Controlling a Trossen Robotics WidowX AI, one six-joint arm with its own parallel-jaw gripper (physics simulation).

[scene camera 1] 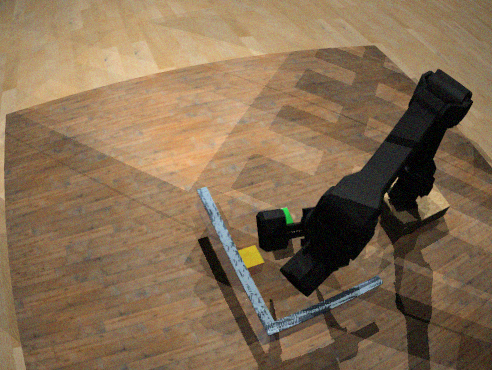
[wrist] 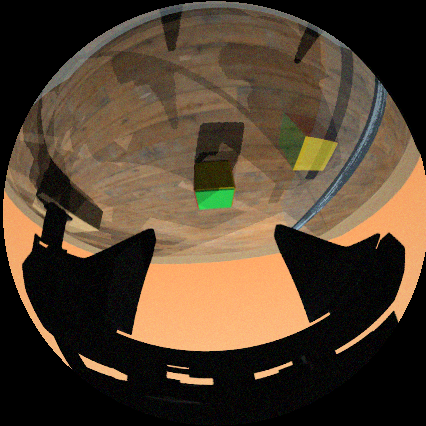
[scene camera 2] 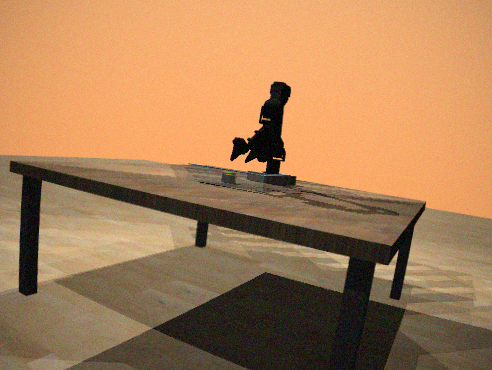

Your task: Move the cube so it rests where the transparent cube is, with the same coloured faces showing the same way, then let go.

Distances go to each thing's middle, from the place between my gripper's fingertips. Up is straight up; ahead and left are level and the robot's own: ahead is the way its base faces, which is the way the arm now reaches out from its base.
I see the L-shaped rail (scene camera 1: 268, 330) 10 mm ahead of my hand, 30 mm to the left of it and 60 mm below it. Round my hand: transparent cube (wrist: 307, 145): 90 mm ahead, 40 mm to the left, 70 mm below.
